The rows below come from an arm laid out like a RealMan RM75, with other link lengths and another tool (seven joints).
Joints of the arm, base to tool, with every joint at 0 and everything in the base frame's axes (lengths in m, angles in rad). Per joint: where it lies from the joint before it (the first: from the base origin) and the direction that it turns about. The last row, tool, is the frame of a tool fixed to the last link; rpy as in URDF.
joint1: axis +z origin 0 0 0.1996
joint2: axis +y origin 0 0 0
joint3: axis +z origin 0 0 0.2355
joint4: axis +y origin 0 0 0
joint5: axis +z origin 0 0 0.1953
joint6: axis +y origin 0 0 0
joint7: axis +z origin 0 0 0.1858
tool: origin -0.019 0.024 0.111 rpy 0.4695 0 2.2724
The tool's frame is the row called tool.
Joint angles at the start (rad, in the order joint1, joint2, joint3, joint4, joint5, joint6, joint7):
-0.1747 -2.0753 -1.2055 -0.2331 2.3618 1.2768 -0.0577
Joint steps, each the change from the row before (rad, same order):
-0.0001 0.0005 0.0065 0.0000 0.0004 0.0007 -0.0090
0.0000 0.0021 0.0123 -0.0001 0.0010 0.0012 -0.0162
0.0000 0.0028 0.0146 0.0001 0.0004 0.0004 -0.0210
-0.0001 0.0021 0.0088 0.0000 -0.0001 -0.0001 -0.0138
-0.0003 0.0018 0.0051 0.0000 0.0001 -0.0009 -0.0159
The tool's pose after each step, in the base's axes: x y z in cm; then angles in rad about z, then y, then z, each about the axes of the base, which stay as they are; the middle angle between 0 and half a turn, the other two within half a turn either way. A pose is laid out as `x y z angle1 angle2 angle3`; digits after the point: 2 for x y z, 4 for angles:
-38.40 39.77 2.67 0.0349 1.2962 1.2067
-38.14 39.83 2.42 0.0211 1.3000 1.1989
-37.87 39.89 2.14 0.0028 1.3038 1.1912
-37.72 39.92 1.98 -0.0090 1.3055 1.1869
-37.63 39.95 1.90 -0.0228 1.3036 1.1848

